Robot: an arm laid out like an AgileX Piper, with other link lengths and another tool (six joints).
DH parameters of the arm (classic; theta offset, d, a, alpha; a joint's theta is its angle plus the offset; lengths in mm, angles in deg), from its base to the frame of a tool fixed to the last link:
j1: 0 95.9 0 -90
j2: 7.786 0 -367.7 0
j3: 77.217 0 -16.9 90
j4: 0 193.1 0 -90
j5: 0 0 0 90
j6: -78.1 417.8 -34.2 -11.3
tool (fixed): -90 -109.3 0 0
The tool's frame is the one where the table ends.
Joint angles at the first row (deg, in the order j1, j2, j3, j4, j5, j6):
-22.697 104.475 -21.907 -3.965 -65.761 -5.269
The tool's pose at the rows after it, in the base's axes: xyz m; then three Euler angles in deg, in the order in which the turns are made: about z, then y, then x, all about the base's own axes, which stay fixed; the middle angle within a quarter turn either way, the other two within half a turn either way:
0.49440 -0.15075 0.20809 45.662 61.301 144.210
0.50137 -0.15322 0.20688 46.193 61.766 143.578
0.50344 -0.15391 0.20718 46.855 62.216 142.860
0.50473 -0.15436 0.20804 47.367 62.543 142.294
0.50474 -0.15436 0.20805 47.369 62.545 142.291
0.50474 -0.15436 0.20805 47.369 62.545 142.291
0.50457 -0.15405 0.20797 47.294 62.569 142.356
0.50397 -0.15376 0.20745 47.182 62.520 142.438
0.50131 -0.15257 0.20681 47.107 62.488 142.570
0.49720 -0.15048 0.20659 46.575 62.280 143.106
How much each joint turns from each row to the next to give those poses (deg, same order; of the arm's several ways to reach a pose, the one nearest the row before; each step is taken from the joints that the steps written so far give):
-0.002 1.783 -1.750 -0.002 -0.182 0.109
0.002 1.421 -1.053 -0.055 -0.919 0.000
0.000 0.733 -0.002 -0.002 -1.290 -0.001
0.000 0.387 -0.054 -0.001 -0.751 0.001
0.000 0.001 -0.002 0.000 -0.002 -0.001
0.000 0.000 0.000 0.000 0.000 0.000
-0.001 0.001 0.074 -0.043 -0.073 0.001
0.000 -0.002 0.190 0.000 -0.127 -0.053
0.002 -0.107 0.799 0.002 -0.625 -0.001
-0.001 -0.615 0.863 -0.065 0.071 -0.047

